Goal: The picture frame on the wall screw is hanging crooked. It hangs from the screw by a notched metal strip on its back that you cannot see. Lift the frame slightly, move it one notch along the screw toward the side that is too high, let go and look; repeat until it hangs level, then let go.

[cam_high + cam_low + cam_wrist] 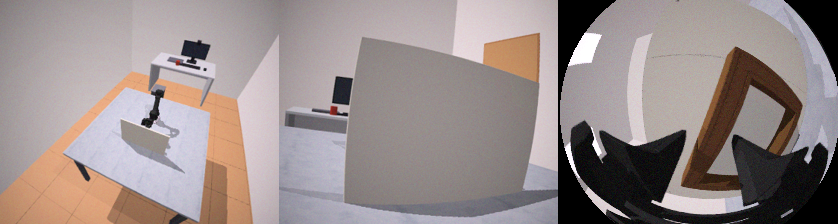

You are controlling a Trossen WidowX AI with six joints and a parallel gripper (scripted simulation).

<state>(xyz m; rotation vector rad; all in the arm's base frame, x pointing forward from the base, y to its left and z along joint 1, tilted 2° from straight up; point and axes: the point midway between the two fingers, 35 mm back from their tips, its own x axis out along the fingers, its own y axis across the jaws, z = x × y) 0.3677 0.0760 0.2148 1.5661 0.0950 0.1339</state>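
My gripper tip is 50 mm above the brown wooden picture frame and 10 mm to the right of it. Round my gripper tip: wall panel 60 mm below, 20 mm ahead.
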